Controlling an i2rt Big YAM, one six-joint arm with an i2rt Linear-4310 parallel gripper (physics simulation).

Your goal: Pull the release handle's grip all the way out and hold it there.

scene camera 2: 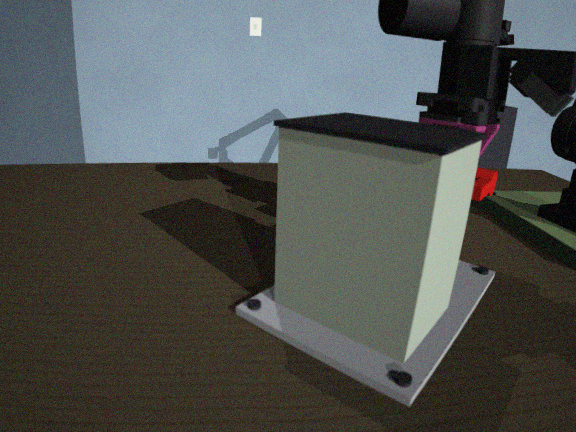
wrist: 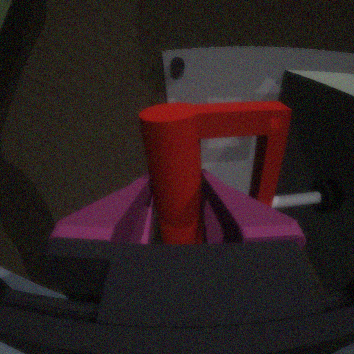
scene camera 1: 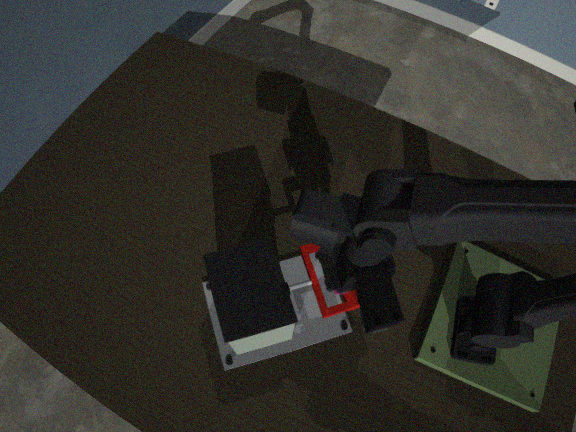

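The red release handle [scene camera 1: 318, 292] [scene camera 2: 485, 184] [wrist: 240, 120] is a frame with a round grip bar, joined by a pale rod [wrist: 298, 200] to the housing. A stretch of the rod shows between handle and housing in the wrist view. My gripper [wrist: 176, 177] has its magenta fingers on both sides of the grip bar and is shut on it. The pale housing with a black top [scene camera 1: 250, 290] [scene camera 2: 350, 230] stands on a grey base plate [scene camera 1: 320, 327] [scene camera 2: 320, 355]. In scene camera 2 the housing hides most of the handle.
A green tray-like base [scene camera 1: 525, 360] [scene camera 2: 530, 197] with a dark arm base on it stands to the right in scene camera 1. The base plate has dark bolts at its corners. My arm [scene camera 1: 490, 210] reaches in from the right above the table [scene camera 1: 125, 200].
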